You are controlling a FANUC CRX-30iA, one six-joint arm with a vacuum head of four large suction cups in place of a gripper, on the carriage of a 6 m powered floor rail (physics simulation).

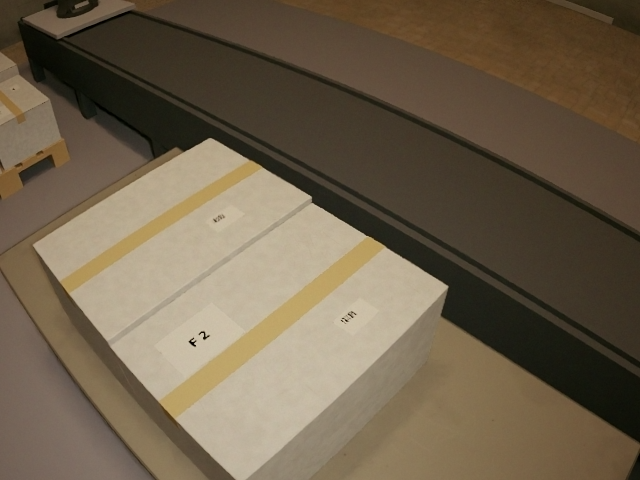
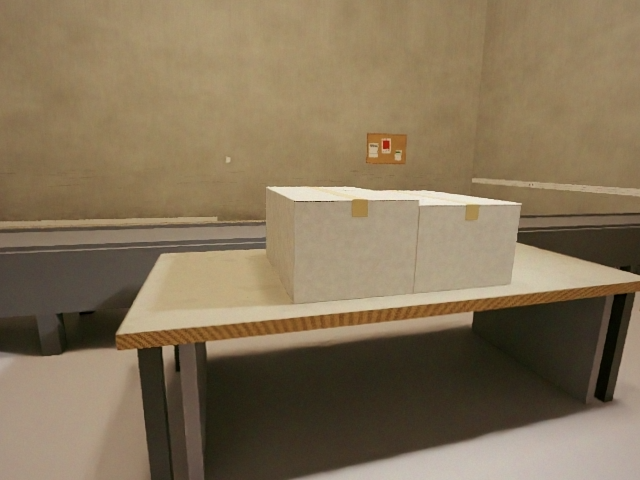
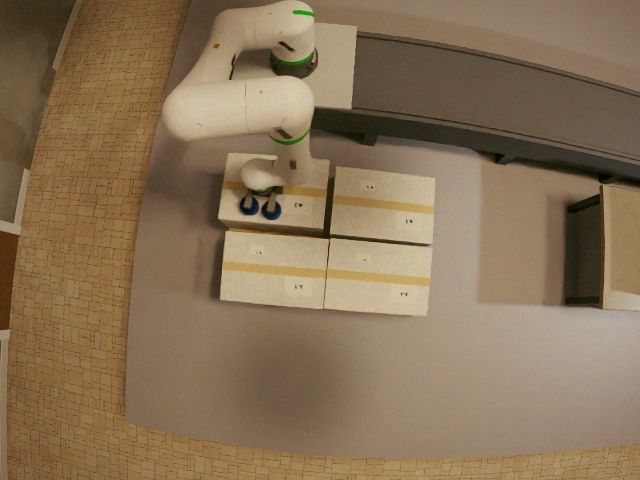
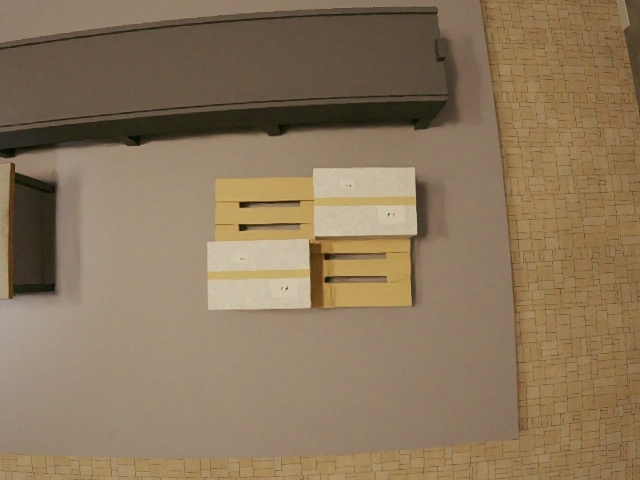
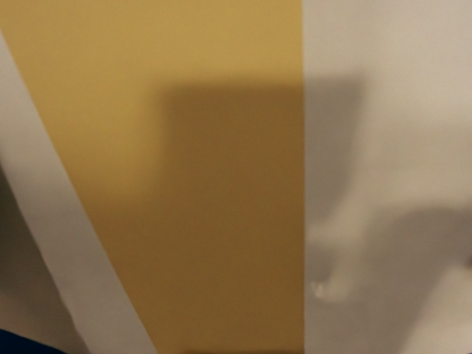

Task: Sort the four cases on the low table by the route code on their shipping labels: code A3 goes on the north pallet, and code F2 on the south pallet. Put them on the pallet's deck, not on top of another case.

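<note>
Two taped white cases stand side by side on the low table. The nearer case reads F2; the other case shows a small barcode label, and no route code is visible. My vacuum gripper has its blue cups on the top of a case at the upper left of the north pallet. That case's label is unclear, and its underside is hidden. Two more cases stand on the south pallet at opposite corners.
On the north pallet, three other cases stand close beside the case under my cups. The floor rail runs behind the table and pallets. Bare deck shows at two corners of the south pallet.
</note>
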